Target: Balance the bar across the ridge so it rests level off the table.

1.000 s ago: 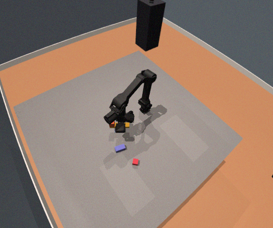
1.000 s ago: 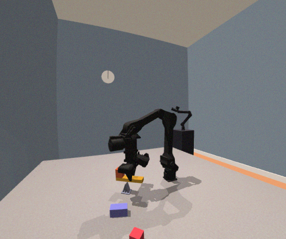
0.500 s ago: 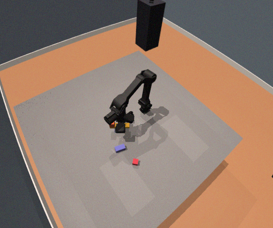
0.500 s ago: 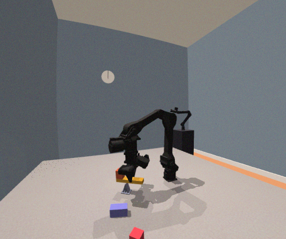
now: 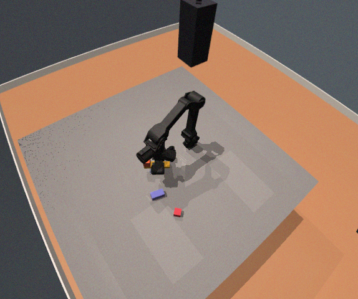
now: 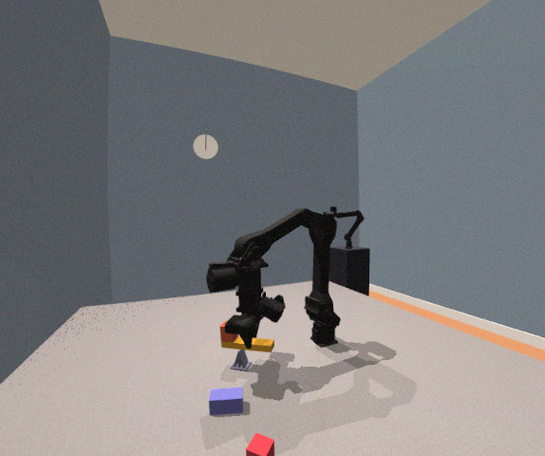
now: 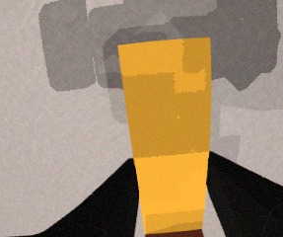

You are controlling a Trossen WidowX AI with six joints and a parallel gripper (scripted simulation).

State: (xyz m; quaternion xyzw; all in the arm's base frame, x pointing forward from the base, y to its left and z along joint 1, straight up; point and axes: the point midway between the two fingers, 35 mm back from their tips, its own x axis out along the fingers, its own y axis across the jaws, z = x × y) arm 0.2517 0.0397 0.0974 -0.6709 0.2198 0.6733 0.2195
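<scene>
Now: gripper tip 2 cm short of the ridge, 2 cm to the left of it and 2 cm above it. The rest, counted from my gripper tip: red cube: 6 cm ahead, 25 cm to the left, 5 cm below; bar: 3 cm ahead, 2 cm to the right, 2 cm above; purple block: 9 cm ahead, 12 cm to the left, 5 cm below.
</scene>
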